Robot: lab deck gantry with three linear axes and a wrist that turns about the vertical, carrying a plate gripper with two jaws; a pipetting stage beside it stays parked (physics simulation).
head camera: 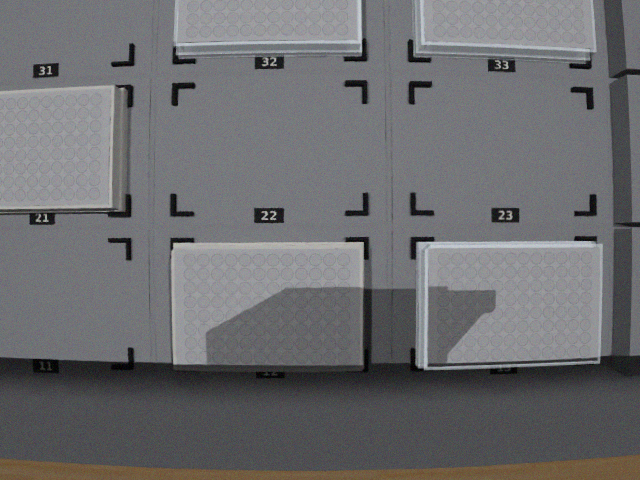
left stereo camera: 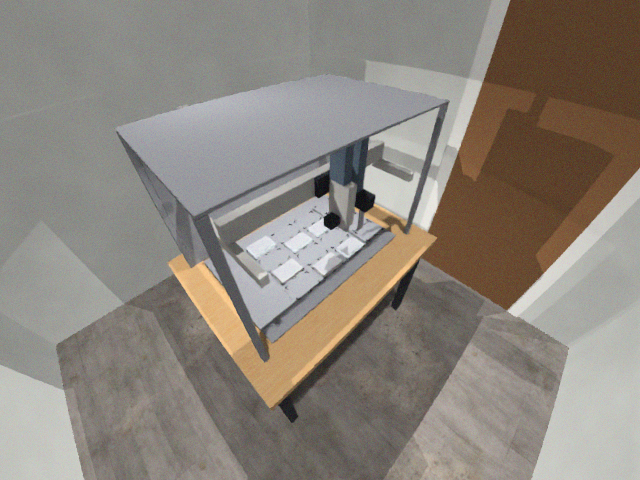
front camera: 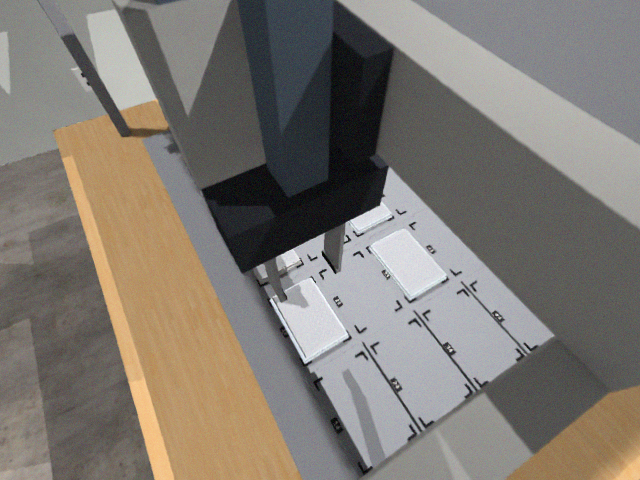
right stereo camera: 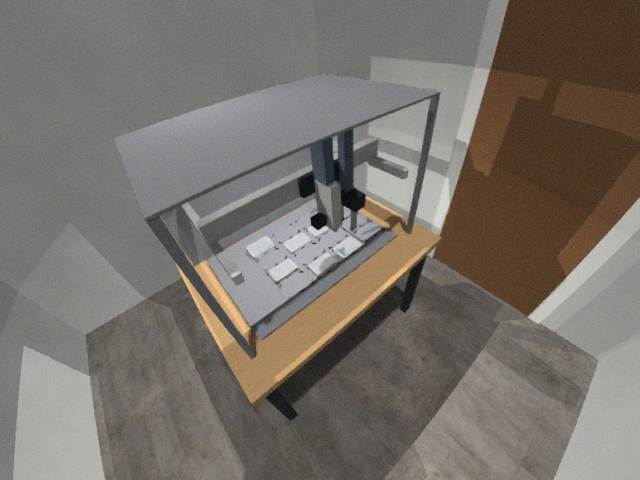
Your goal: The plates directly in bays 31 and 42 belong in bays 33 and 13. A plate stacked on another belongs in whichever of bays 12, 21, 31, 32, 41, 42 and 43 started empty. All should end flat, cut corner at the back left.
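My gripper is open, its two jaws apart with no plate between them, raised above the deck near bay 13; it also shows in the left stereo view and right stereo view. The bay 13 plate lies flat, cut corner at the back left. The bay 33 plate and the bay 32 plate lie in their corner marks. The visible part of bay 31 holds no plate. Bay 42 is outside the head view.
A cream-edged plate is in bay 12, another in bay 21, partly out of view. A thicker-looking plate is at the back left; whether it is a stack is unclear. The parked pipetting stage stands beside my gripper.
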